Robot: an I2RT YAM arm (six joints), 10 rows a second.
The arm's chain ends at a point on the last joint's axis. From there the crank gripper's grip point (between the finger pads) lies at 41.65 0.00 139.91 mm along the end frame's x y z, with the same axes.
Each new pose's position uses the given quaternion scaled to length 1; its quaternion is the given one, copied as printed.
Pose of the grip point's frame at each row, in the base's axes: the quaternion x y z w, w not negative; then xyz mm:
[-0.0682 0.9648 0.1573 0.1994 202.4 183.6 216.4]
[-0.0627 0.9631 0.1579 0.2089 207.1 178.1 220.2]
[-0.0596 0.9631 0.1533 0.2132 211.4 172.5 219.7]
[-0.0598 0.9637 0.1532 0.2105 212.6 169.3 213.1]
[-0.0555 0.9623 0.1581 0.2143 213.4 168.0 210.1]
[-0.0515 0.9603 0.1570 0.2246 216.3 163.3 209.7]
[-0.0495 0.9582 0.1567 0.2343 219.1 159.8 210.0]
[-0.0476 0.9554 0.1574 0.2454 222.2 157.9 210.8]
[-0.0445 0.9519 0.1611 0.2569 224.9 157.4 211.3]
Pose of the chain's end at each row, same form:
[-0.0682 0.9648 0.1573 0.1994 189.5 140.2 355.2]
[-0.0627 0.9631 0.1579 0.2089 191.3 134.2 358.5]
[-0.0596 0.9631 0.1533 0.2132 194.1 129.7 358.2]
[-0.0598 0.9637 0.1532 0.2105 196.1 126.6 351.7]
[-0.0555 0.9623 0.1581 0.2143 195.7 123.7 348.1]
[-0.0515 0.9603 0.1570 0.2246 195.4 119.1 347.2]
[-0.0495 0.9582 0.1567 0.2343 195.3 115.4 347.0]
[-0.0476 0.9554 0.1574 0.2454 195.1 113.1 347.1]
[-0.0445 0.9519 0.1611 0.2569 194.5 111.4 346.4]

